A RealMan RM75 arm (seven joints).
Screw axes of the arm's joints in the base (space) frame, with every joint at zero. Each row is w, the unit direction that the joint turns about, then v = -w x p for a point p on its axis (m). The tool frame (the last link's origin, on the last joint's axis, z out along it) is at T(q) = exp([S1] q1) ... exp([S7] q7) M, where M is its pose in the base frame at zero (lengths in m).
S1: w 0 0 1 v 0 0 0
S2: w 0 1 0 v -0.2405 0 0
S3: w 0 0 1 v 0 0 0
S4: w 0 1 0 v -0.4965 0 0
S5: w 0 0 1 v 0 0 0
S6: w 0 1 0 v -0.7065 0 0
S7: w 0 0 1 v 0 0 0
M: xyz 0 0 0.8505 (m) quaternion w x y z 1 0 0 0
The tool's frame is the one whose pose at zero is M.
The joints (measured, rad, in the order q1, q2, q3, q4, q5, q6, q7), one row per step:
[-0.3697 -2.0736 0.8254 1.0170 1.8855 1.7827 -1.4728]
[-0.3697 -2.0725 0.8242 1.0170 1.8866 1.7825 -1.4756]
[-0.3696 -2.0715 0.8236 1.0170 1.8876 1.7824 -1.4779]
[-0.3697 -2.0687 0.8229 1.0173 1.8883 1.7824 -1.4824]
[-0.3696 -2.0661 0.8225 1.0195 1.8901 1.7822 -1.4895]
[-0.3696 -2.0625 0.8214 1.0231 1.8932 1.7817 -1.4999]
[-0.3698 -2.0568 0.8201 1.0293 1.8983 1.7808 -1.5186]
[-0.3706 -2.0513 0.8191 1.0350 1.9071 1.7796 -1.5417]
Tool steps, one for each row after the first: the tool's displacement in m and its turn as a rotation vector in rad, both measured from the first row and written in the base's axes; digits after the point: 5 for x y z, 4 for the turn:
[-0.00043 0.00011 0.00049 -0.0002 0.0010 0.0034]
[-0.00081 0.00015 0.00086 -0.0007 0.0020 0.0061]
[-0.00140 0.00039 0.00191 -0.0011 0.0040 0.0102]
[-0.00192 0.00065 0.00304 -0.0023 0.0073 0.0159]
[-0.00268 0.00111 0.00473 -0.0033 0.0123 0.0242]
[-0.00373 0.00191 0.00742 -0.0058 0.0202 0.0389]
[-0.00505 0.00267 0.00970 -0.0119 0.0299 0.0582]

